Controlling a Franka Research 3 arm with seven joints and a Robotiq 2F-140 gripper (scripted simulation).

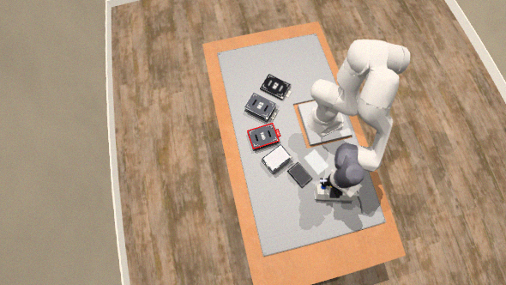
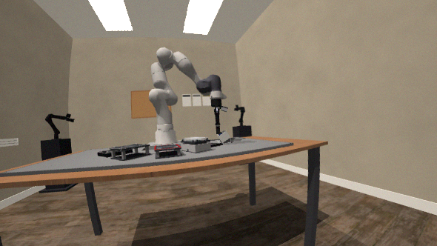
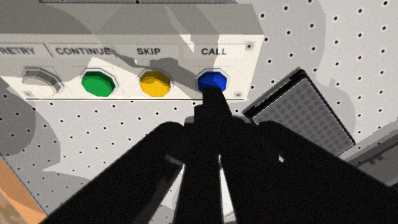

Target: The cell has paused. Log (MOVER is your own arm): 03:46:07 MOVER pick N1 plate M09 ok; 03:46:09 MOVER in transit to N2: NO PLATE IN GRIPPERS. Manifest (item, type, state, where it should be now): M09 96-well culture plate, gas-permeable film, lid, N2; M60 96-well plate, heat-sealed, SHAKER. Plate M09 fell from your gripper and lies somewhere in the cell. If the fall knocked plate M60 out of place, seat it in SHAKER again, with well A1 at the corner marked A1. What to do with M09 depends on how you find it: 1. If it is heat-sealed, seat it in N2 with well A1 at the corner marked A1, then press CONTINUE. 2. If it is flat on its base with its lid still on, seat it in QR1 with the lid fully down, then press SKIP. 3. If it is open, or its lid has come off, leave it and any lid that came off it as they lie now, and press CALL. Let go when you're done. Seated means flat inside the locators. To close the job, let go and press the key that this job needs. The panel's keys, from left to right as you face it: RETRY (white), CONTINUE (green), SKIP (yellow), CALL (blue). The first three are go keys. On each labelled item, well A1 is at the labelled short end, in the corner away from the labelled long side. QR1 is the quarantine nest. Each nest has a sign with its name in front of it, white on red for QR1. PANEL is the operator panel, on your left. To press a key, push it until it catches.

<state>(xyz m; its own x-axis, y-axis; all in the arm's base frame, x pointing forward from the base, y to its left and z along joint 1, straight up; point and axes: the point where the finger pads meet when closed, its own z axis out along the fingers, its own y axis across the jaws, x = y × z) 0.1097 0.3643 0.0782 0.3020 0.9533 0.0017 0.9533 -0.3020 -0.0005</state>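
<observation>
Right now my hand is 1 cm short of the blue call key, 2 cm to the right of it and 3 cm above it. Also, from my hand: yellow skip key 4 cm behind, 3 cm to the left, 3 cm below; green continue key 9 cm behind, 4 cm to the left, 3 cm below; white retry key 14 cm behind, 6 cm to the left, 3 cm below.
</observation>
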